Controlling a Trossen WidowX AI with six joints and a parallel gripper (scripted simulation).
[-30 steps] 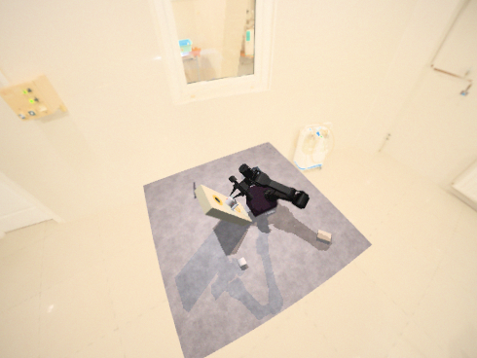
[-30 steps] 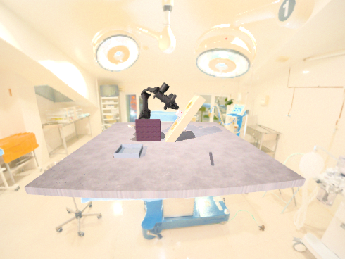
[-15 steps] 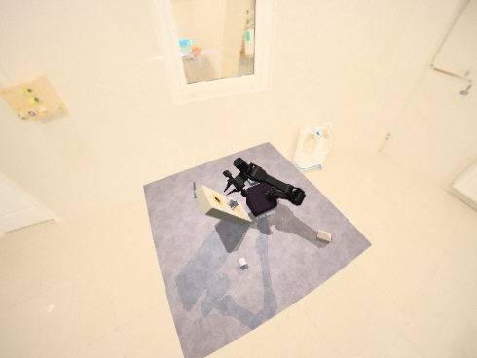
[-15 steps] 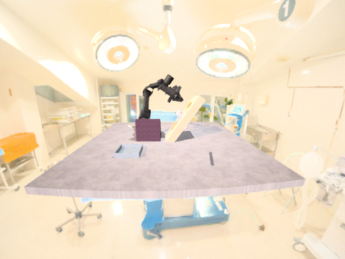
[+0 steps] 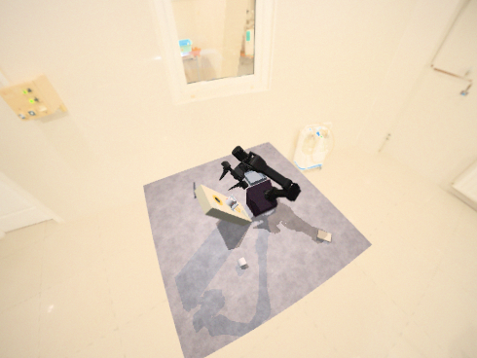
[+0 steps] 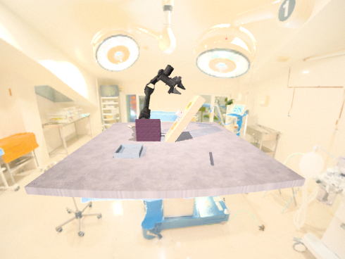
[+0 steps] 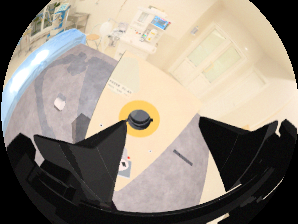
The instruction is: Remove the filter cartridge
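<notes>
My gripper tip is now 3 cm past the round filter cartridge and 17 cm above it. The rest, counted from my gripper tip: flat tan piece 54 cm behind, 40 cm to the left, 37 cm below; tray 36 cm behind, 30 cm to the right, 37 cm below.
</notes>
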